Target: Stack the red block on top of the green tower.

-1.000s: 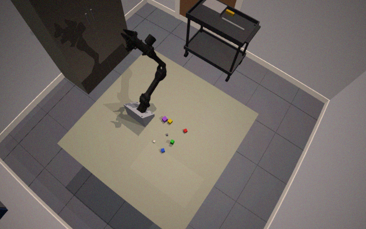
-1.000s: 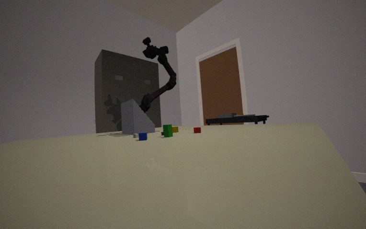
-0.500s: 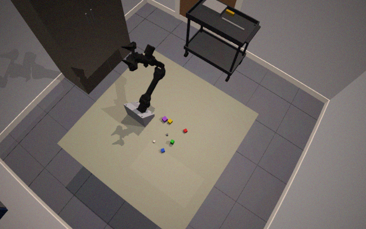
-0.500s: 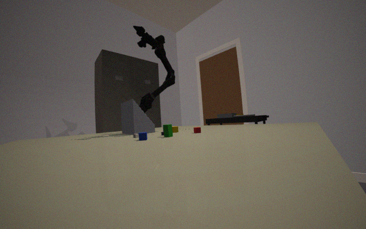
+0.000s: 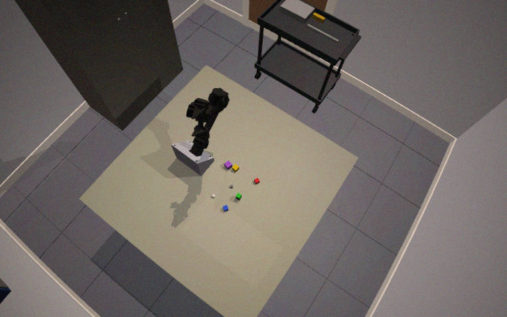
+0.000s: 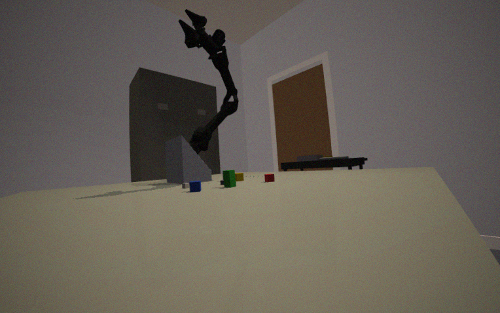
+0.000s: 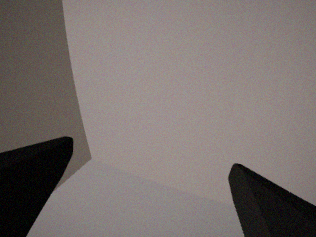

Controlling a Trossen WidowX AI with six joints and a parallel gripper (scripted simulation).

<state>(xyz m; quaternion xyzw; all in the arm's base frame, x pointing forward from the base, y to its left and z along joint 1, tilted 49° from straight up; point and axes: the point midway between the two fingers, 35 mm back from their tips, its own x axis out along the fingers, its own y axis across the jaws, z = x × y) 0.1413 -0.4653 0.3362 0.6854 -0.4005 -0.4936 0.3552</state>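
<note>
Right now my gripper tip is 700 mm above the red block, 250 mm short of it and 200 mm to the right of it. Also, from my gripper tip: small white piece 710 mm below, 90 mm ahead, 40 mm to the right; then purple block 700 mm below, 170 mm to the left, 40 mm ahead; then yellow block 700 mm below, 180 mm to the left, 90 mm ahead.
</note>
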